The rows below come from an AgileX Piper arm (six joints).
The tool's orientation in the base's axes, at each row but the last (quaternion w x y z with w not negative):
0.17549, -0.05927, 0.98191, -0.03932
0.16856, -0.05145, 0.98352, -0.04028
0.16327, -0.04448, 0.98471, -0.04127
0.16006, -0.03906, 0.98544, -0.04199
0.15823, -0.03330, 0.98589, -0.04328
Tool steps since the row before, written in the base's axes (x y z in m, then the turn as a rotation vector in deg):
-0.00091, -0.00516, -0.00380, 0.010, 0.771, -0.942
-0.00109, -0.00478, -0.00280, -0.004, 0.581, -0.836
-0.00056, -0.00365, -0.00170, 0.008, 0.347, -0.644
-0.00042, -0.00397, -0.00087, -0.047, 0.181, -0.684
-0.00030, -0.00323, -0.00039, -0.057, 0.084, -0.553
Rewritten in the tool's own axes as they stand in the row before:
0.00281, -0.00464, 0.00353, 0.211, 0.855, 0.841
0.00249, -0.00437, 0.00256, 0.211, 0.657, 0.748
0.00144, -0.00342, 0.00167, 0.162, 0.406, 0.587
0.00103, -0.00383, 0.00097, 0.242, 0.248, 0.619
0.00066, -0.00316, 0.00052, 0.218, 0.139, 0.499

